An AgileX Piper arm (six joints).
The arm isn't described. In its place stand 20 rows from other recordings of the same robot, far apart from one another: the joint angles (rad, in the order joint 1, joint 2, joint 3, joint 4, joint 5, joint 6), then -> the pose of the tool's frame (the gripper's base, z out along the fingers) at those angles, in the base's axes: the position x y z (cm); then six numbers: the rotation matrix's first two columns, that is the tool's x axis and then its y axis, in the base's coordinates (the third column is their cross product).
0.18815 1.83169 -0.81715 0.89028 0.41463 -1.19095 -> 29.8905 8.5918 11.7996 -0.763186 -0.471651 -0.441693 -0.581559 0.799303 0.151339
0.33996 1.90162 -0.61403 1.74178 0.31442 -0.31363 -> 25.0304 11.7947 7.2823 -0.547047 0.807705 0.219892 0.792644 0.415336 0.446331
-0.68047 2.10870 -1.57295 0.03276 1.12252 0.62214 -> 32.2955 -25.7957 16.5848 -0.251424 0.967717 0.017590 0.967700 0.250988 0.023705
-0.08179 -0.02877 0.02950 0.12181 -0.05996 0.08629 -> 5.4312 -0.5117 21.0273 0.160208 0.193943 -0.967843 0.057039 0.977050 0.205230
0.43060 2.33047 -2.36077 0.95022 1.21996 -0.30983 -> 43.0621 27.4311 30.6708 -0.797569 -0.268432 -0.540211 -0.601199 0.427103 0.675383
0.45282 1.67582 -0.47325 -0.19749 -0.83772 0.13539 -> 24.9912 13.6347 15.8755 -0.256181 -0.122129 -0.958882 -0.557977 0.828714 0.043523
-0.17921 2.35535 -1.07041 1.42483 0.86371 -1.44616 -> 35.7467 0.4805 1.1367 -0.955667 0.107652 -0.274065 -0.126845 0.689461 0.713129
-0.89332 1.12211 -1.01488 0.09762 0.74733 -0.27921 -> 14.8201 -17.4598 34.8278 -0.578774 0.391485 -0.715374 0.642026 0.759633 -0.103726
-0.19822 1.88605 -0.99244 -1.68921 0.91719 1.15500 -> 33.7002 -14.0861 17.9701 -0.909204 -0.176364 -0.377151 0.261826 0.462120 -0.847285
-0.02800 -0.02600 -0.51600 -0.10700 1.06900 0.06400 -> -1.1680 -0.8197 28.1228 -0.421969 0.024150 -0.906289 0.117890 0.992619 -0.028439
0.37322 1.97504 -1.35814 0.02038 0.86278 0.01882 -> 36.2846 14.3593 17.0182 -0.927678 -0.328817 -0.176898 -0.337554 0.941074 0.020919
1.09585 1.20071 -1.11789 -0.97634 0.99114 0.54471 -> 16.3346 17.9737 38.0911 -0.238772 -0.678433 -0.694779 -0.435747 0.714251 -0.547696
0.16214 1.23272 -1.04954 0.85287 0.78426 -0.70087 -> 24.3387 8.8864 35.1819 -0.607176 -0.116263 -0.786016 -0.558068 0.766566 0.317706
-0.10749 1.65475 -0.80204 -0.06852 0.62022 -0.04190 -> 27.3048 -3.3106 15.3919 -0.983558 0.008111 -0.180410 0.018682 0.998201 -0.056973
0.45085 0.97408 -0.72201 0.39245 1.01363 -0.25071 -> 13.1110 9.6290 28.0537 -0.799444 -0.424031 -0.425543 -0.562014 0.778127 0.280462
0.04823 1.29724 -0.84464 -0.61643 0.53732 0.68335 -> 26.3368 -1.4247 27.2839 -0.700827 0.096369 -0.706792 0.253816 0.959676 -0.120825
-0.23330 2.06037 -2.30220 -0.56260 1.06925 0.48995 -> 43.7979 -14.7821 40.6163 -0.480915 0.290839 -0.827124 0.668153 0.732409 -0.130950
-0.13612 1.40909 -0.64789 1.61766 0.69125 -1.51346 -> 26.4231 2.2299 22.6982 -0.631316 0.178189 -0.754777 -0.331107 0.818154 0.470098
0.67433 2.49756 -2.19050 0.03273 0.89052 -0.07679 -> 41.9556 33.8326 14.6962 -0.663033 -0.601864 -0.445137 -0.671308 0.741176 -0.002219
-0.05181 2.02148 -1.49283 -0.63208 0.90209 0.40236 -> 41.7522 -6.3893 19.6940 -0.948061 0.028029 -0.316850 0.174913 0.877926 -0.445703
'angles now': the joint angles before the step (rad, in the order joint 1, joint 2, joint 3, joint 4, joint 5, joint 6). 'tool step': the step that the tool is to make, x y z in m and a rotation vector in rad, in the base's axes. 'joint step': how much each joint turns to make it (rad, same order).
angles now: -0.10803, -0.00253, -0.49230, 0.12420, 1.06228, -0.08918
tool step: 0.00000, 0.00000, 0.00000, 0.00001, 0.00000, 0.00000
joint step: 0.00000, 0.00000, 0.00000, 0.00000, 0.00000, 0.00001
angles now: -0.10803, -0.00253, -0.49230, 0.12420, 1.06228, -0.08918
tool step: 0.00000, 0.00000, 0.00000, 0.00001, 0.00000, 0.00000
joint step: 0.00000, 0.00000, 0.00000, 0.00000, 0.00000, 0.00001
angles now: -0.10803, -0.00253, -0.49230, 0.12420, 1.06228, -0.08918
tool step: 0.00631, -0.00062, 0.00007, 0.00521, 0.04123, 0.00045
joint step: 0.00005, 0.04155, 0.00001, 0.00081, -0.00002, 0.00005
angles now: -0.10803, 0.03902, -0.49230, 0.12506, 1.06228, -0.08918
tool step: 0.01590, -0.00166, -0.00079, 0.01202, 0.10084, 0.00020
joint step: 0.00007, 0.10410, -0.00001, 0.00098, -0.00257, 0.00008
